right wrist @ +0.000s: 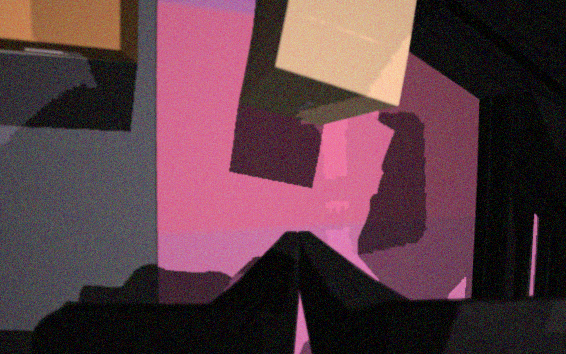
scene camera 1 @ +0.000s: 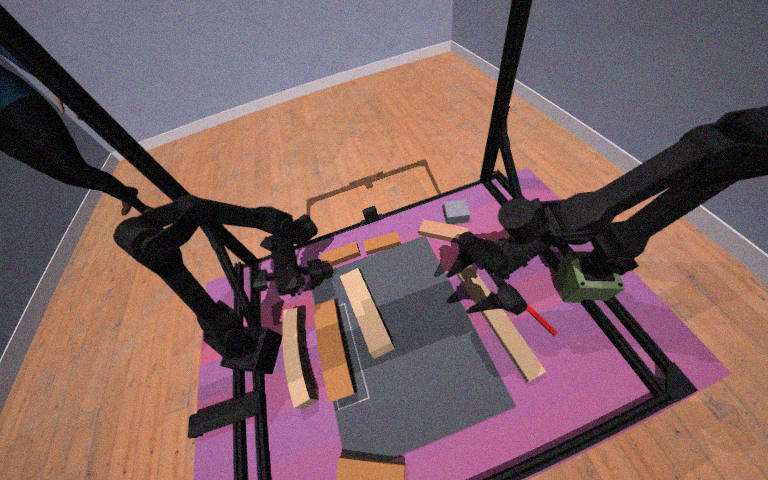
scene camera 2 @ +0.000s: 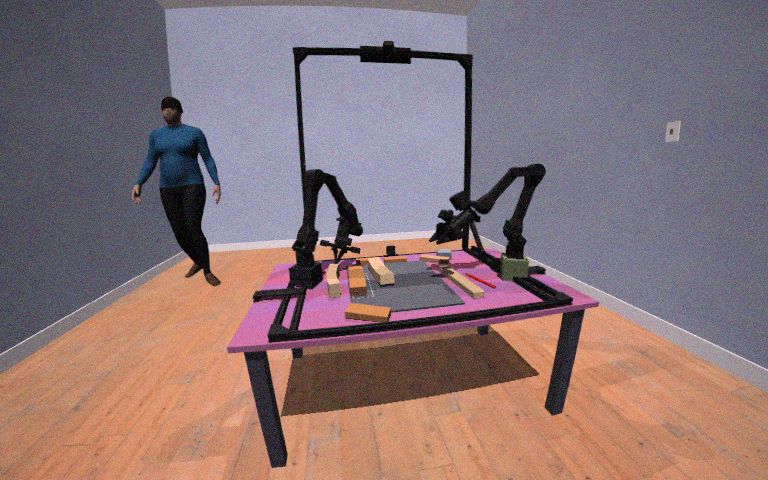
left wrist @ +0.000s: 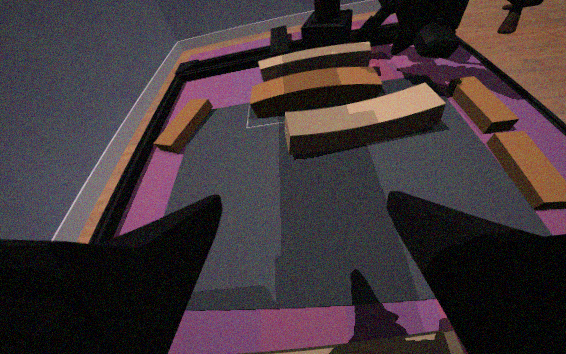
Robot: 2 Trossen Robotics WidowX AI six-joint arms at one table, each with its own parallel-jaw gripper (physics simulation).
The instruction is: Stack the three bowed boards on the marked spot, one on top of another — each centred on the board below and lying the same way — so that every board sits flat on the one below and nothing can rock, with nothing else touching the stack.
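Where they show: left gripper, between the fingertips: [scene camera 1: 456,293] [scene camera 2: 432,242] [left wrist: 304,201]; right gripper, between the fingertips: [right wrist: 297,243] [scene camera 1: 293,295] [left wrist: 393,53]; left arm's base, origin of its link: [scene camera 1: 595,268] [scene camera 2: 514,256]; right arm's base, origin of its link: [scene camera 1: 243,346] [scene camera 2: 305,265] [left wrist: 327,18].
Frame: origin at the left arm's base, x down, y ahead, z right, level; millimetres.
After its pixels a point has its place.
Observation:
An orange bowed board [scene camera 1: 334,350] {y 619, x 38, z -228 mm} [scene camera 2: 356,280] {y 605, x 41, z -288 mm} [left wrist: 315,82] {y 623, x 38, z -205 mm} lies arched upward over the far-left part of the white marked outline [scene camera 1: 362,379] {y 551, x 86, z -279 mm}. A pale bowed board [scene camera 1: 294,353] {y 720, x 35, z -246 mm} [scene camera 2: 333,281] {y 681, x 36, z -329 mm} [left wrist: 320,54] {y 723, x 36, z -227 mm} [right wrist: 345,45] {y 764, x 36, z -146 mm} lies left of it, arched upward. Another pale bowed board [scene camera 1: 367,311] {y 555, x 46, z -122 mm} [scene camera 2: 380,271] {y 546, x 43, z -166 mm} [left wrist: 365,115] {y 562, x 46, z -105 mm} lies at a slant on the grey mat, seemingly ends up. None are stacked. My left gripper [scene camera 1: 453,292] {y 339, x -75, z -111 mm} [left wrist: 304,201] {y 339, x -75, z -111 mm} is open and empty above the mat's right side. My right gripper [scene camera 1: 292,289] {y 785, x 57, z -88 mm} [scene camera 2: 337,260] {y 785, x 57, z -88 mm} [right wrist: 297,243] {y 785, x 57, z -88 mm} is shut and empty near the left pale board's back end.
A long pale board [scene camera 1: 512,339] {y 197, x 71, z -160 mm} [scene camera 2: 464,283] {y 207, x 70, z -164 mm} and red stick [scene camera 1: 542,319] {y 113, x 86, z -102 mm} lie right of the grey mat [scene camera 1: 441,396] {y 362, x 86, z -295 mm}. Orange blocks [scene camera 1: 339,253] {y 681, x 69, z 66 mm} [scene camera 1: 382,242] {y 549, x 71, z 112 mm} lie behind it, another [scene camera 1: 370,468] {y 502, x 64, z -444 mm} [scene camera 2: 368,311] {y 497, x 67, z -468 mm} in front. A pale block [scene camera 1: 441,229] {y 365, x 70, z 164 mm} and grey block [scene camera 1: 455,211] {y 321, x 57, z 227 mm} lie back right.

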